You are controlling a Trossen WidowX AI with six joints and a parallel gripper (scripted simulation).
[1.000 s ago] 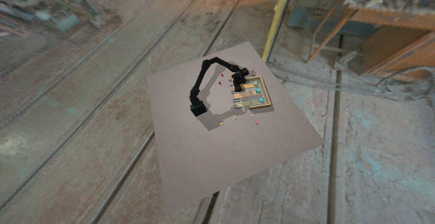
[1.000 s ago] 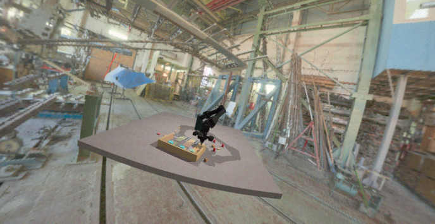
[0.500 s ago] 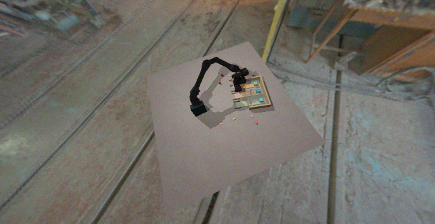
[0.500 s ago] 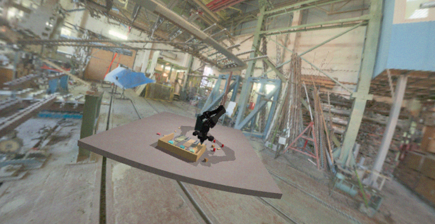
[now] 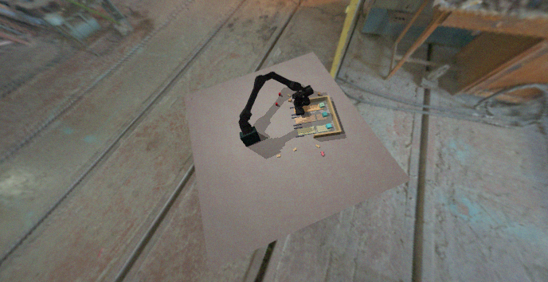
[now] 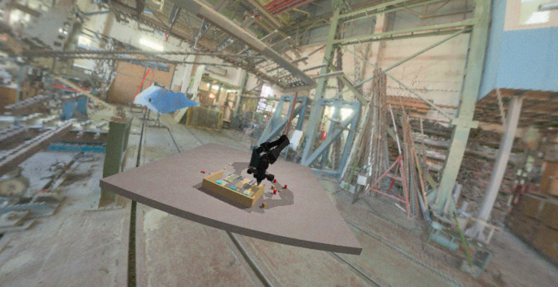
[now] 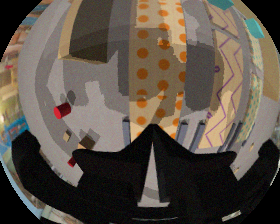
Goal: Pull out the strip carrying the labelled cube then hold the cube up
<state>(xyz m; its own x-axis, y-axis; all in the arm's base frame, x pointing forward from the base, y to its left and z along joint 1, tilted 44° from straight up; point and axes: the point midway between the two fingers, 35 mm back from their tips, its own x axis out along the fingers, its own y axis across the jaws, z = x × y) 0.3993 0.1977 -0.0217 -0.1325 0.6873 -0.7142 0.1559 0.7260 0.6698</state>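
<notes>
Now: the strip 90 mm ahead of my gripper tip and 20 mm to the right of it. Also, from my gripper tip: cube (190 mm ahead, 30 mm to the right, 20 mm above).
</notes>
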